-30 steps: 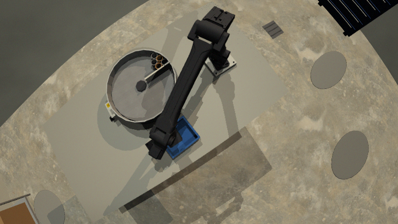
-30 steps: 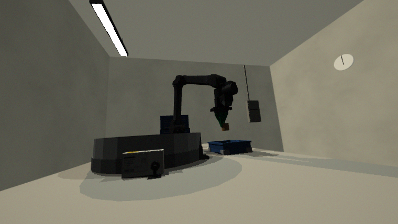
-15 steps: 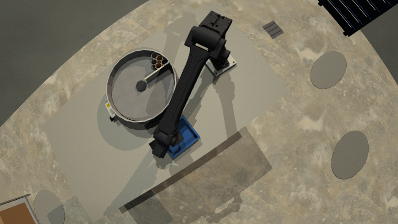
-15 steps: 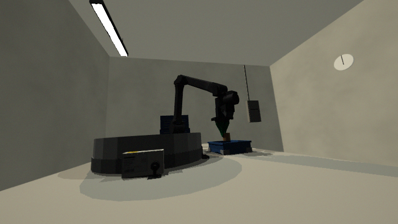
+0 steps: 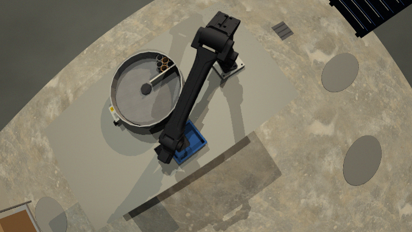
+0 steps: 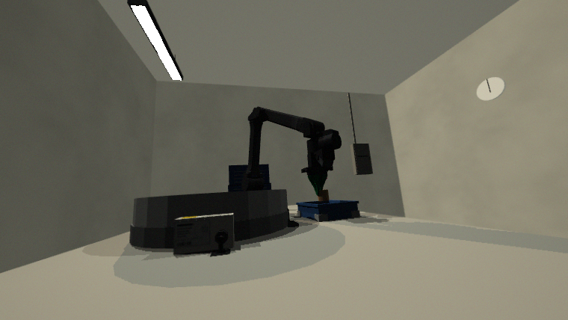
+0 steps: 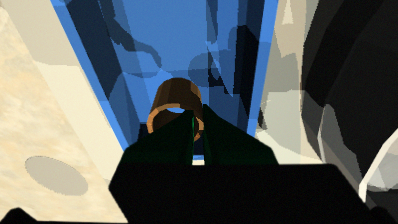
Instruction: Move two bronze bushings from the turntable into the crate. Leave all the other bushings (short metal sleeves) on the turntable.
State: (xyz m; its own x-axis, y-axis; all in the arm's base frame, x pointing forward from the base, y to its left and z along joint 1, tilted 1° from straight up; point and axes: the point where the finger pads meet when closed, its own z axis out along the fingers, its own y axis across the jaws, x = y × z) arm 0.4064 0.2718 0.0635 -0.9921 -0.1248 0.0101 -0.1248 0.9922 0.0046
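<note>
Now: the blue crate 2 cm to the left of my hand and 6 cm below it. Round my hand: turntable: 6 cm ahead, 33 cm to the right, 3 cm below.
</note>
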